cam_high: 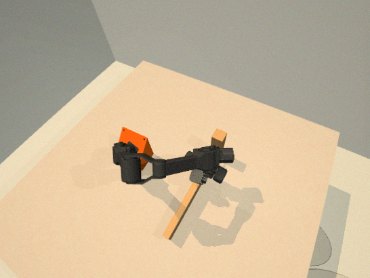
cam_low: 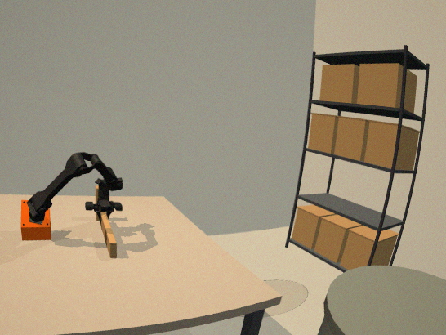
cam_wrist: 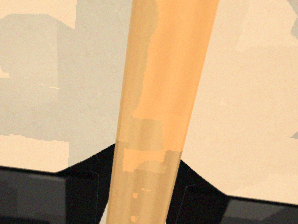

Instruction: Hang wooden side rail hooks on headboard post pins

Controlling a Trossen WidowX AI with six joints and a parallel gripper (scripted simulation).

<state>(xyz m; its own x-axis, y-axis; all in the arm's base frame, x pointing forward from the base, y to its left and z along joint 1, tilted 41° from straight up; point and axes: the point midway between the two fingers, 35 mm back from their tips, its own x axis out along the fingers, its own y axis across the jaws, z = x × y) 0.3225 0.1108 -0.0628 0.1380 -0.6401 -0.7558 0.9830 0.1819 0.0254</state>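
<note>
Right now my gripper tip is 13 cm to the right of the headboard post, 4 cm below it and 2 cm past it.
</note>
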